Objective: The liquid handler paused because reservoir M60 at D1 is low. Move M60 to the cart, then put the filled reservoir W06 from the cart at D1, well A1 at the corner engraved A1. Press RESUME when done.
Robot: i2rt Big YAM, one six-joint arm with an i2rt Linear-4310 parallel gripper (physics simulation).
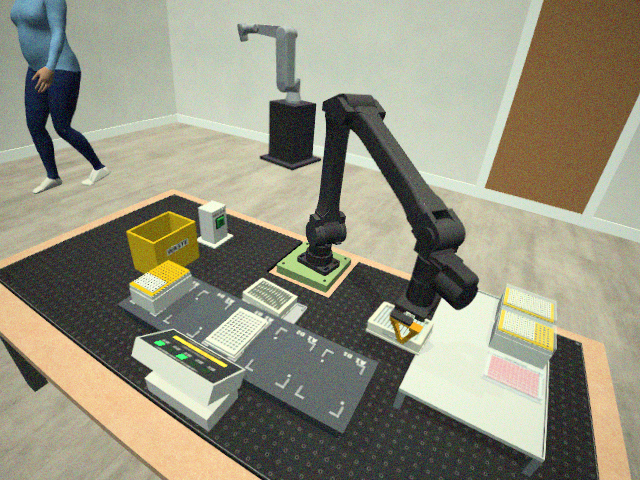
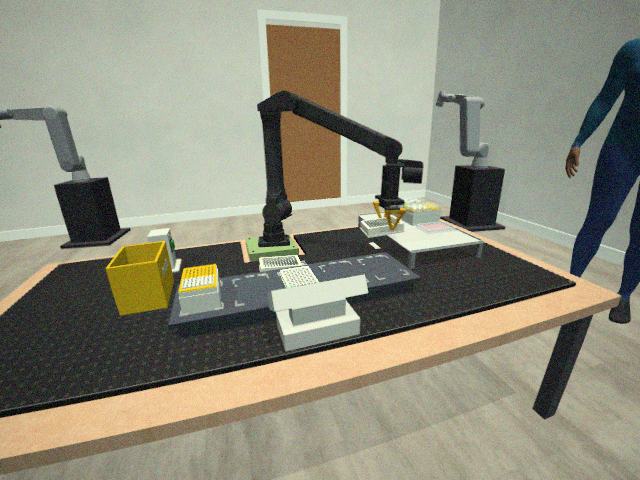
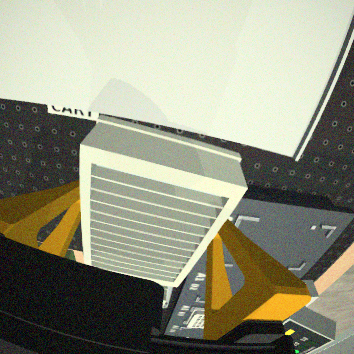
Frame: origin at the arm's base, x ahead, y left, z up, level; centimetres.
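Seen in the pictures: gripper, fingertip midpoint: (image 1: pixel 408 331) (image 2: pixel 387 226) (image 3: pixel 152 201); arm's base, origin of the base link: (image 1: pixel 318 263) (image 2: pixel 274 242).
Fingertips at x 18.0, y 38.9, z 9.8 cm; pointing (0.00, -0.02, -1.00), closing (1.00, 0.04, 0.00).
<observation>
Offsets run from my fingertips to a thing's top centre. "pt": to the spot under its first point. Level surfaces: height alone.
My gripper (image 1: pixel 405 328) (image 2: pixel 386 222) (image 3: pixel 152 201) is shut on a white, ribbed reservoir @(dx +0.1, dy -2.0, dz +2.2 cm) (image 1: pixel 381 316) (image 2: pixel 373 224) (image 3: pixel 150 220), held across its width. It hangs above the dark mat beside the cart @(dx -13.2, dy +16.0, dz -4.9 cm) (image 1: pixel 444 372) (image 2: pixel 434 240) (image 3: pixel 175 60), near the edge with the CART label. Its name label does not show, so W06 or M60 cannot be told. The deck @(dz -6.7 cm) (image 1: pixel 268 361) (image 3: pixel 280 235) lies apart from it. The D1 slot @(pt dx +17.3, dy -6.1, dz -6.6 cm) (image 1: pixel 338 384) at the deck's end near the cart shows corner marks and no labware. A white box with a green button @(pt dx -5.5, dy -72.6, dz -3.3 cm) (image 1: pixel 220 222) stands behind the waste bin; its lettering is unreadable.
The cart bears two tip boxes @(dx -19.3, dy +22.0, dz +1.6 cm) (image 1: pixel 524 328) and a pink plate @(dx -8.6, dy +23.3, dz -4.0 cm) (image 1: pixel 514 375). A white striped rack or reservoir @(dx +6.1, dy -37.1, dz -6.9 cm) (image 1: pixel 269 297) stands behind the deck. A well plate @(dx +21.9, dy -32.0, dz -5.2 cm) (image 1: pixel 237 330), a tip box @(dx +26.2, dy -56.5, dz -0.2 cm) (image 1: pixel 160 289), a yellow waste bin @(dx +14.4, dy -74.9, dz +2.0 cm) (image 1: pixel 162 242) and a panel @(pt dx +36.5, dy -29.0, dz +0.6 cm) (image 1: pixel 188 356) stand farther left.
</observation>
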